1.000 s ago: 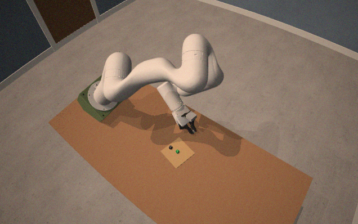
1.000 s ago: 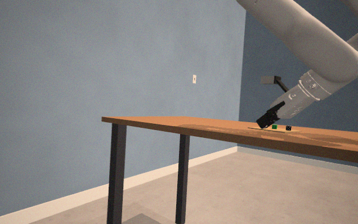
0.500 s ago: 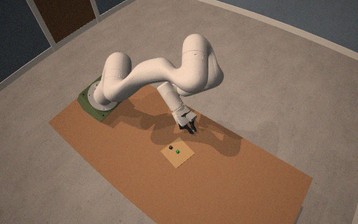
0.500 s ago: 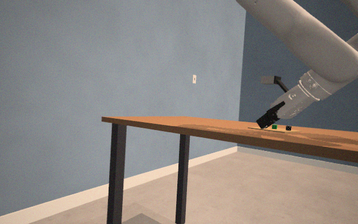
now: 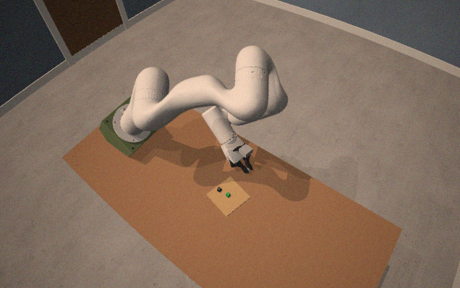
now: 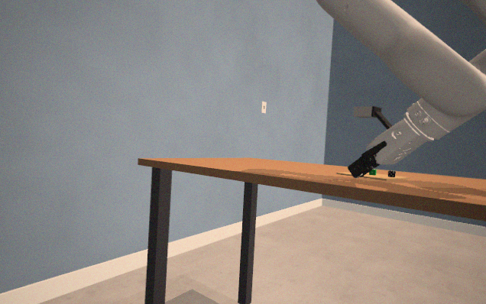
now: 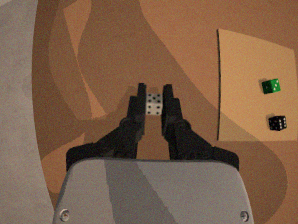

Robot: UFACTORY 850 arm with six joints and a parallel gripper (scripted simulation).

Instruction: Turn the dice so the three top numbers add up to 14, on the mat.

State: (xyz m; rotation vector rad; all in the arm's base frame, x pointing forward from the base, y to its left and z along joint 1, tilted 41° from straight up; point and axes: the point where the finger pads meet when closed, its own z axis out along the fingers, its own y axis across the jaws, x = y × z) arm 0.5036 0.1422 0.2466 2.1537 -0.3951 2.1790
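Right now the white die is 10 mm ahead of my hand and 20 mm below it. Also, from my hand: black die 50 mm behind, 150 mm to the right, 20 mm below; green die 10 mm behind, 150 mm to the right, 20 mm below; mat 10 mm behind, 150 mm to the right, 30 mm below.
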